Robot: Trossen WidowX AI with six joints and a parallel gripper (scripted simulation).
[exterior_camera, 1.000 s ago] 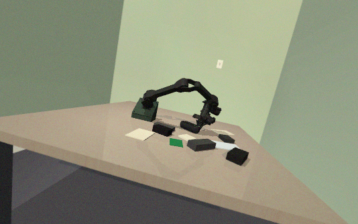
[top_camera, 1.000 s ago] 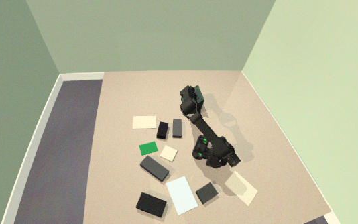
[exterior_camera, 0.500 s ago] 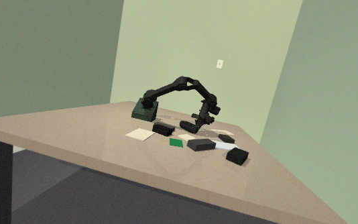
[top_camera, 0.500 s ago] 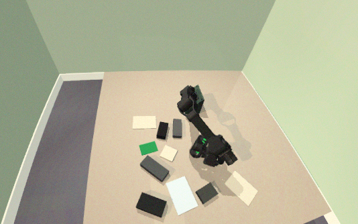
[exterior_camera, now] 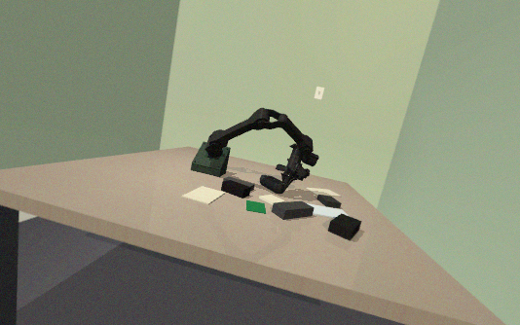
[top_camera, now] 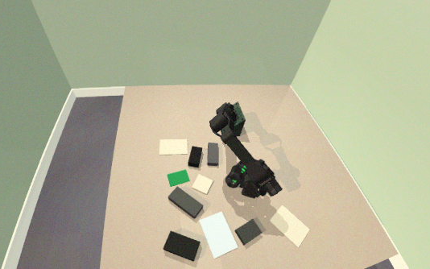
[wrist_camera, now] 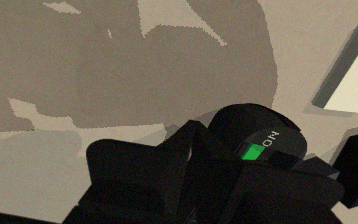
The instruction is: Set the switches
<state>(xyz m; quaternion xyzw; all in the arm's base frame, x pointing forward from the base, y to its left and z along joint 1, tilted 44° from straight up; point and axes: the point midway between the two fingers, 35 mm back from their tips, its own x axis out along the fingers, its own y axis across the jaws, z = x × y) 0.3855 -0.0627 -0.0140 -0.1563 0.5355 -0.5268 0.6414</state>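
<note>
Now: gripper tip 200 mm past the grey module and 100 mm to the left of it. Also, from my gripper tip: cream tile: 180 mm to the right, 40 mm behind, 10 mm below; then white sheet: 190 mm ahead, 150 mm to the right, 10 mm below; then grey block: 270 mm to the right, 40 mm ahead, 10 mm above.
</note>
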